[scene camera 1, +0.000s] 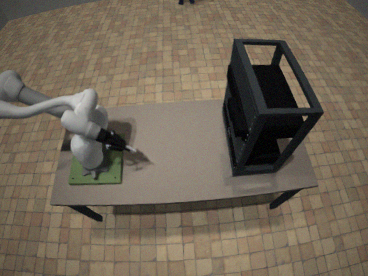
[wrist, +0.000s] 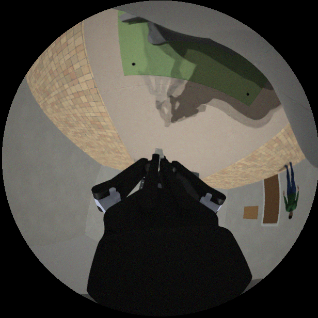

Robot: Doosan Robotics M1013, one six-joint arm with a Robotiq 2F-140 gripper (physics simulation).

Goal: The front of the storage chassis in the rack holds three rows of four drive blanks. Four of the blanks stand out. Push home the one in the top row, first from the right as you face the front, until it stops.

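Where they show: gripper, fingertip midpoint: point(scene camera 1: 134, 151); arm's base, link origin: point(scene camera 1: 95, 161).
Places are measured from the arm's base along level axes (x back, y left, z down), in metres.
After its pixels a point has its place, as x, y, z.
The dark rack point(scene camera 1: 250, 75) @(-0.897, -0.072, -0.598) stands on the right part of the table, its front turned toward the arm. Black equipment point(scene camera 1: 275, 87) @(-1.100, -0.028, -0.444) shows inside it; I cannot tell which unit is the storage chassis. The drive blanks cannot be made out in the scene view. In the wrist view the fingers cover most of the area ahead, with small dark parts showing behind them, and no blanks can be made out. My gripper point(scene camera 1: 131, 149) @(-0.302, -0.066, -0.146) point(wrist: 157, 153) is shut and empty. It is above the left part of the table, well apart from the rack, tilted downward.
The arm stands on a green base plate point(scene camera 1: 77, 176) @(0.128, -0.084, -0.002) point(wrist: 135, 50) at the left end of the table point(scene camera 1: 175, 165) @(-0.519, -0.122, 0.030) point(wrist: 135, 110). A wide stretch of table lies between the gripper and the rack. A person point(wrist: 290, 195) shows far off at the right of the wrist view.
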